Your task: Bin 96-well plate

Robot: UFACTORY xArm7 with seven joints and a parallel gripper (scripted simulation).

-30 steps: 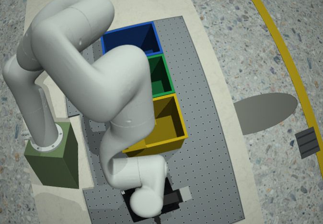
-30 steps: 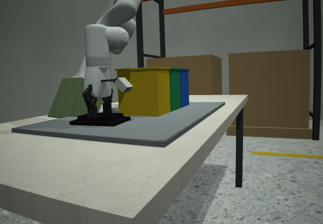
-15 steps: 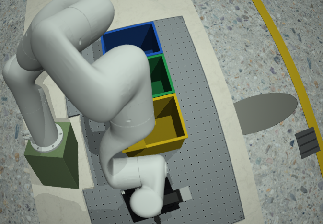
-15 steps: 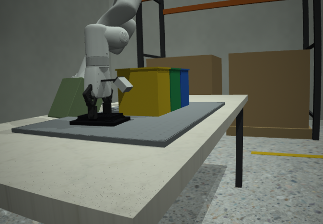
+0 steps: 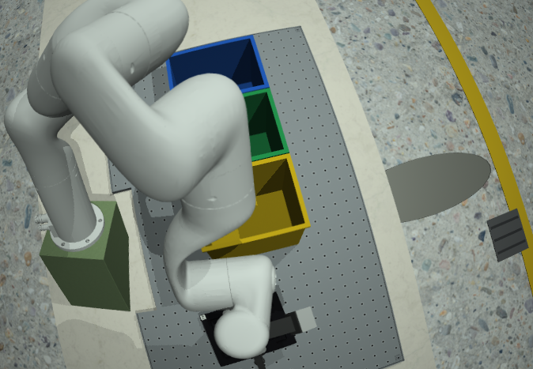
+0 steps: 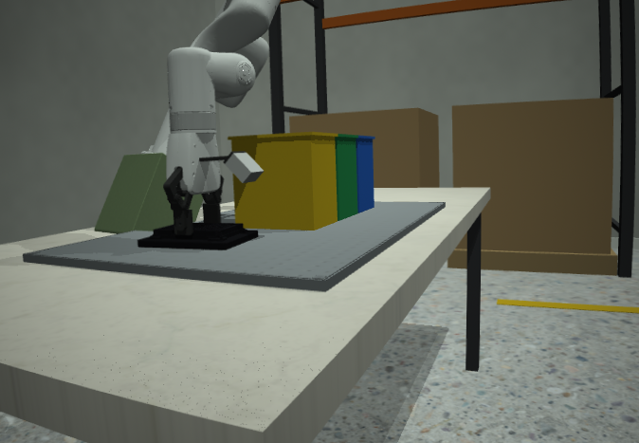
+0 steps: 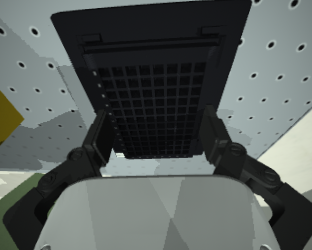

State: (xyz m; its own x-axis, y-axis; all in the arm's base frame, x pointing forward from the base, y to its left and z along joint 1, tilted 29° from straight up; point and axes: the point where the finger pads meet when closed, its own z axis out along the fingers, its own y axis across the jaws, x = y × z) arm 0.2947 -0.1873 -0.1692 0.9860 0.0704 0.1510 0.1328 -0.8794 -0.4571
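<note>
My gripper is now 20 mm above the black plate nest. Also, from my hand: black 96-well plate 10 mm below; yellow bin 50 mm ahead, 220 mm to the left, 60 mm above; green bin 50 mm ahead, 350 mm to the left, 60 mm above.
</note>
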